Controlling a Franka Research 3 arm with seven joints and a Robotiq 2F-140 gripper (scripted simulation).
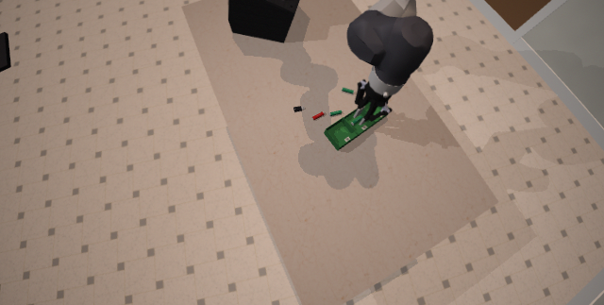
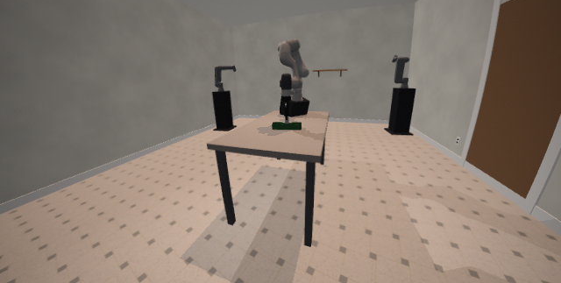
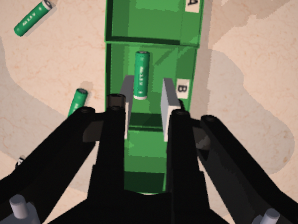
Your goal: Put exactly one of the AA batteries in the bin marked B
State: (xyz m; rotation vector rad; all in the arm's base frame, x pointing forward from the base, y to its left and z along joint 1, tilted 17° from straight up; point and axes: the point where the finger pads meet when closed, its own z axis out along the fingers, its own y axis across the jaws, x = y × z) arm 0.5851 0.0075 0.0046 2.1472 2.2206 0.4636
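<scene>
My hand is 6 cm above the green bin. Round my hand: green AA battery: 1 cm behind, 7 cm below; then black part: 16 cm behind, 15 cm to the right, 8 cm below; then red cell: 10 cm behind, 11 cm to the right, 7 cm below.
</scene>
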